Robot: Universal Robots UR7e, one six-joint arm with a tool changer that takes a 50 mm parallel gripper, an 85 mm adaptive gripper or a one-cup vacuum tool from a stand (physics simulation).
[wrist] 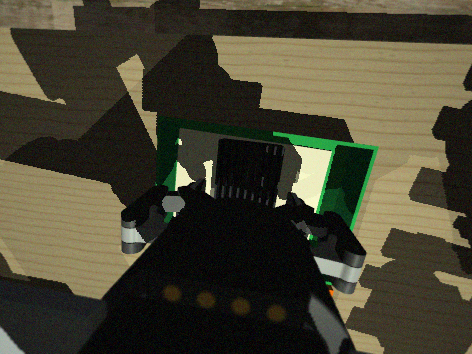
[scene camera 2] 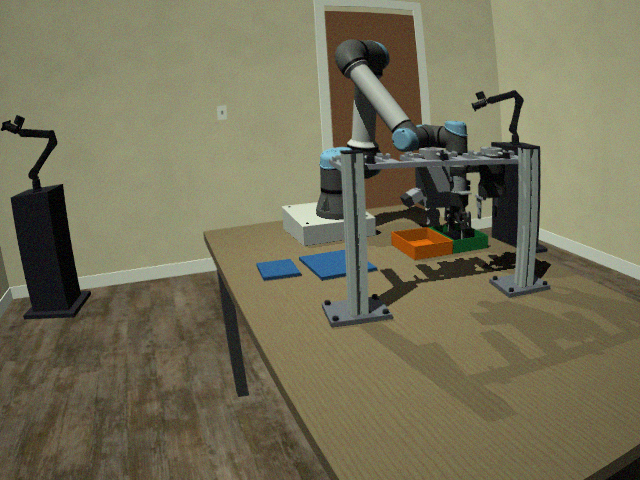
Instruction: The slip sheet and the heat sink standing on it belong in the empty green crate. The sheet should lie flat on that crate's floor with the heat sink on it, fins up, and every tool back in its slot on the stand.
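Pixels of known places: arm's base, link origin: [scene camera 2: 337, 213].
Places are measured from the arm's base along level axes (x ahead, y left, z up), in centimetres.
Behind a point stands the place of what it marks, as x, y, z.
Note:
The green crate [scene camera 2: 471, 243] @[35.9, 37.6, -4.8] [wrist: 353, 172] @[35.0, 41.7, -5.2] stands on the table beyond the tool stand [scene camera 2: 355, 232] @[75.0, -8.0, 12.9]. The cream slip sheet [wrist: 314, 167] @[31.9, 41.0, -6.8] lies flat on the crate's floor in the wrist view. The black heat sink [wrist: 250, 162] @[25.4, 40.1, -4.1] stands on the sheet with its fins up; the gripper body hides its near part. My gripper [scene camera 2: 460, 231] [wrist: 246, 192] is on the arm and reaches down into the crate. Its fingers are open, one on each side of the heat sink, with a gap to it on both sides. In the scene view the heat sink is too dark to tell from the fingers.
An orange crate [scene camera 2: 433, 250] @[37.7, 23.3, -5.2] adjoins the green crate. Two blue mats, a small one [scene camera 2: 279, 269] @[37.5, -23.4, -6.3] and a larger one [scene camera 2: 323, 264] @[36.7, -10.5, -6.3], lie nearer the robot's white base [scene camera 2: 320, 229] @[11.4, -7.8, -2.4]. A dark tool [scene camera 2: 490, 181] @[63.1, 31.1, 20.1] hangs from the stand's right part, close to the arm.

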